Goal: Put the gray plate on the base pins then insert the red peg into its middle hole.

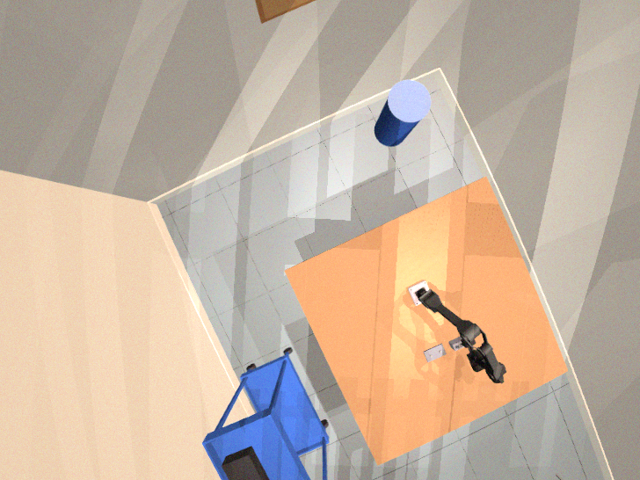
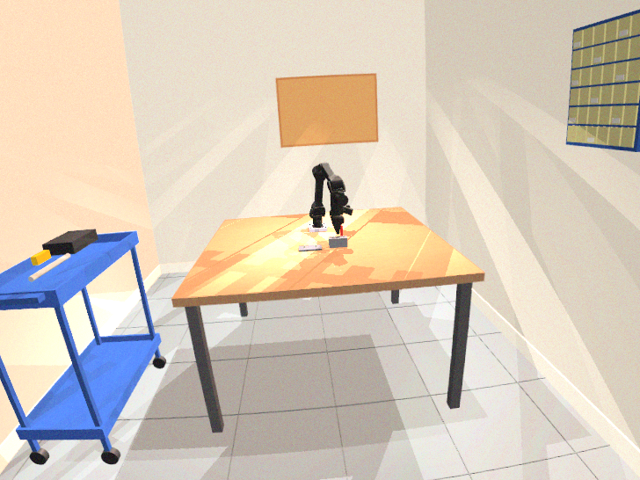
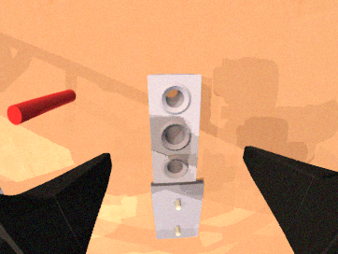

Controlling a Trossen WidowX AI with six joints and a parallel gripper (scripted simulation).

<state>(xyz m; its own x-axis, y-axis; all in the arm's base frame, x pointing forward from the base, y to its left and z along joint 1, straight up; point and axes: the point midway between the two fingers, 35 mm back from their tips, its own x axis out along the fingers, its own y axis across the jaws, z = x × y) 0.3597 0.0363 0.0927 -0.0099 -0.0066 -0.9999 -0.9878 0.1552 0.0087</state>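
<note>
Now: the gray plate 40 mm below my gripper tip.
</note>
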